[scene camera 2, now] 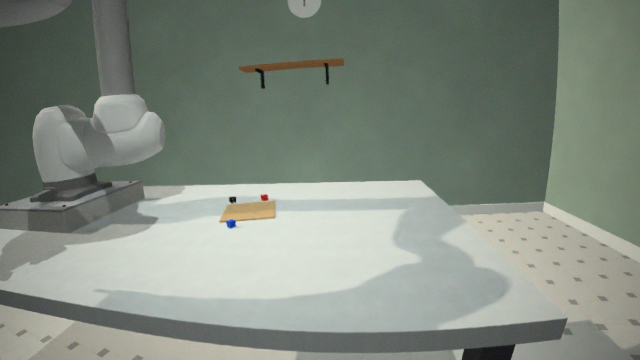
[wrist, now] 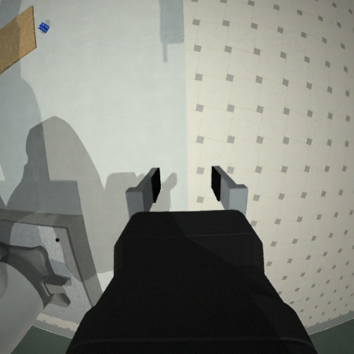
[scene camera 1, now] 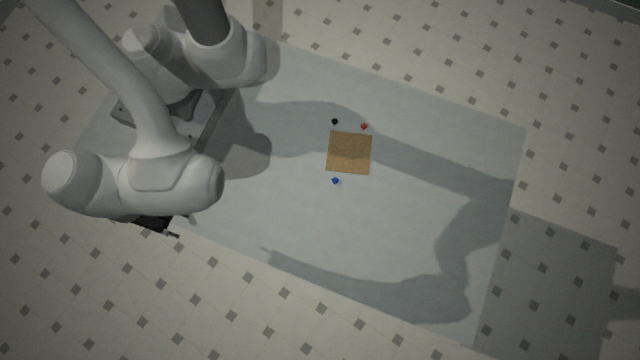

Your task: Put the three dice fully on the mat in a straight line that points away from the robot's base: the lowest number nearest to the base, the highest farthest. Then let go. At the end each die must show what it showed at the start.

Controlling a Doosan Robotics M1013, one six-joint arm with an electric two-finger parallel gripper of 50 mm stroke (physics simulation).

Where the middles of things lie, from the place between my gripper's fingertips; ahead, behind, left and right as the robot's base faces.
Right now the tan mat (scene camera 1: 348,152) is 37 cm ahead of my hand, 39 cm to the left of it and 16 cm below it.
